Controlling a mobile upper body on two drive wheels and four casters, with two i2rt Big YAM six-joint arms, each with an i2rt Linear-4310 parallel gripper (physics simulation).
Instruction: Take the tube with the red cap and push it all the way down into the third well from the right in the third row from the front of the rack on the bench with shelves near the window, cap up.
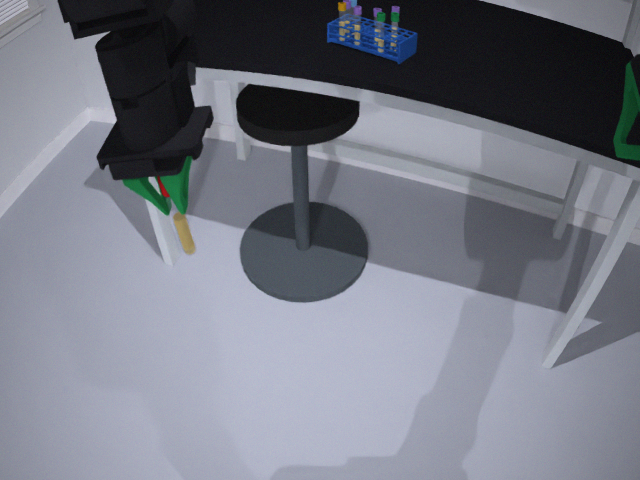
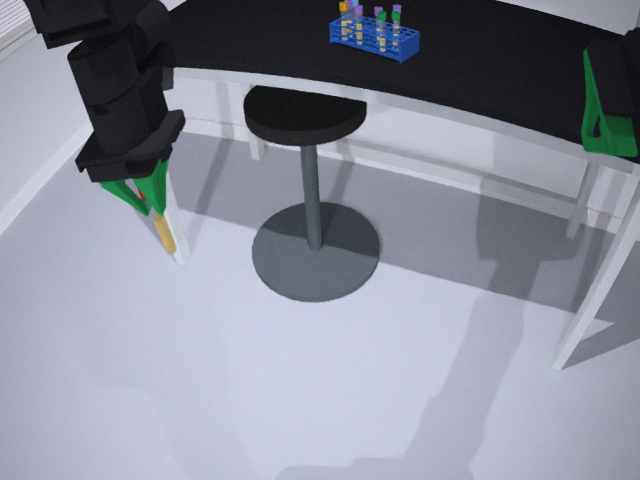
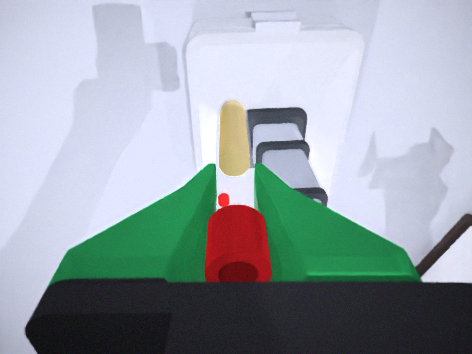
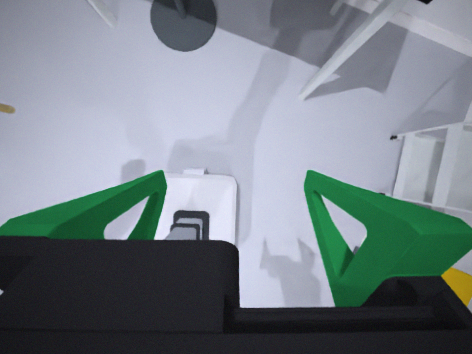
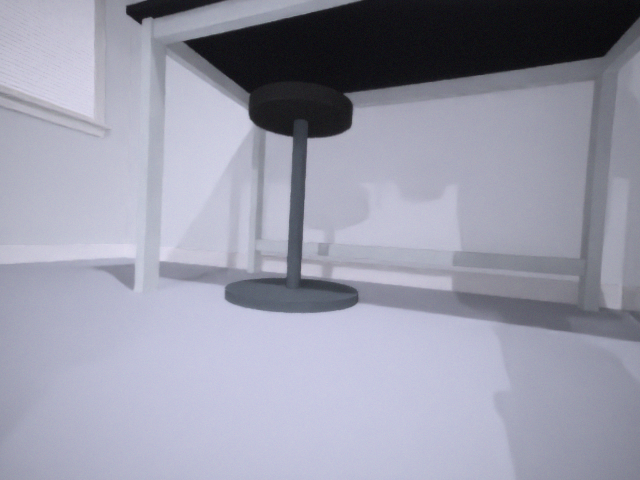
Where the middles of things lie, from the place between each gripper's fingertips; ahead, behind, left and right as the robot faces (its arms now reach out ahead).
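My left gripper is 790 mm short of the blue rack (image 2: 408,47), and it is also 230 mm to the left of the rack and 170 mm above it. As for my right hand, it is 18 cm to the right of the rack, 34 cm above it and 89 cm short of it.
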